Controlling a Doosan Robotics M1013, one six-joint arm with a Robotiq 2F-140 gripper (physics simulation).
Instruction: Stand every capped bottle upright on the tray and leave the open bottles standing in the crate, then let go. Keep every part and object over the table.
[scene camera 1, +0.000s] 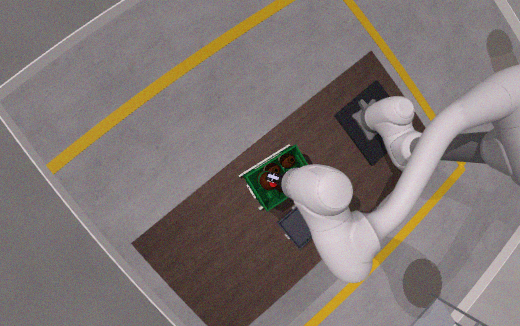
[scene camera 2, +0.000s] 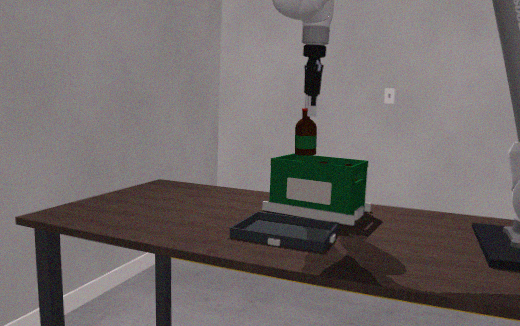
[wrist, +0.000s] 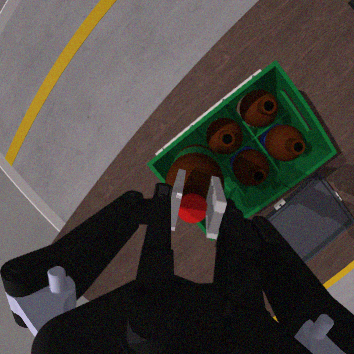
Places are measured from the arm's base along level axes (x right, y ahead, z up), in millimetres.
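Pixels of known places: gripper, between the fingertips: (scene camera 2: 310, 116) (wrist: 195, 186); arm's base, origin of its link: (scene camera 1: 370, 119).
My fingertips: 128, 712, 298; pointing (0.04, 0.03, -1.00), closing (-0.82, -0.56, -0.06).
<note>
Ahead of a thing's pixels: the offset from my fingertips to its top centre, as dx, dy, dz. Level surfaces: height alone.
My gripper (scene camera 1: 273, 178) (scene camera 2: 309, 110) (wrist: 195, 186) is shut on the neck of a brown bottle {-4, +11, +25} (scene camera 2: 305, 144) (wrist: 187, 169) with a red cap {-9, +12, +25} (scene camera 1: 272, 185) (wrist: 193, 208) and a green label. The bottle hangs upright, its base just above the rim of the green crate {-43, -57, -140} (scene camera 2: 345, 185) (wrist: 326, 150), over the crate's left end in scene camera 2. Several open brown bottles {-9, -145, -152} (scene camera 1: 287, 160) (wrist: 259, 106) stand in the crate's compartments; in scene camera 2 they are mostly hidden. The dark tray {-337, -52, -290} (scene camera 1: 296, 230) (scene camera 2: 300, 244) (wrist: 310, 220) lies beside the crate, with no bottle visible on it.
Pale strips (scene camera 1: 265, 161) (scene camera 2: 310, 211) run along the crate's base. The arm hides part of the crate and tray in scene camera 1. The arm's dark base plate (scene camera 1: 350, 127) (scene camera 2: 487, 245) is on the wooden table {dz -315} (scene camera 1: 210, 250) (scene camera 2: 150, 215). The table's front edge runs near the tray.
</note>
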